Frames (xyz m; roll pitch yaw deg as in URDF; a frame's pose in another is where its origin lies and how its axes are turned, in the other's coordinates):
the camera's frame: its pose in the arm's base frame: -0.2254 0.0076 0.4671 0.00 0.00 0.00
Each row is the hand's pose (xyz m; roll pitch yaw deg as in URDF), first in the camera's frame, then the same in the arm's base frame.
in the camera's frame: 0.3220 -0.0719 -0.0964 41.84 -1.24 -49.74
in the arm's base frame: 0.0966 -0.0643 0.3707 41.84 -1.24 -49.74
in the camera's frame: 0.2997 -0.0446 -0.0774 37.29 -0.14 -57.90
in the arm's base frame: 0.0743 -0.0370 0.3897 37.29 -0.14 -57.90
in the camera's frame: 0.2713 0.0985 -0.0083 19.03 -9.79 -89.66
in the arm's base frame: 0.0459 0.1061 0.4588 19.03 -9.79 -89.66
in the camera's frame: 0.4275 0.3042 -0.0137 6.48 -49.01 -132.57
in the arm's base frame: 0.2021 0.3118 0.4534 6.48 -49.01 -132.57
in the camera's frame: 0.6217 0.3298 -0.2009 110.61 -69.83 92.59
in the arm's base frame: 0.3963 0.3374 0.2662 110.61 -69.83 92.59
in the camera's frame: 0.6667 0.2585 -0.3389 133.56 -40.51 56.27
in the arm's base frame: 0.4413 0.2661 0.1282 133.56 -40.51 56.27
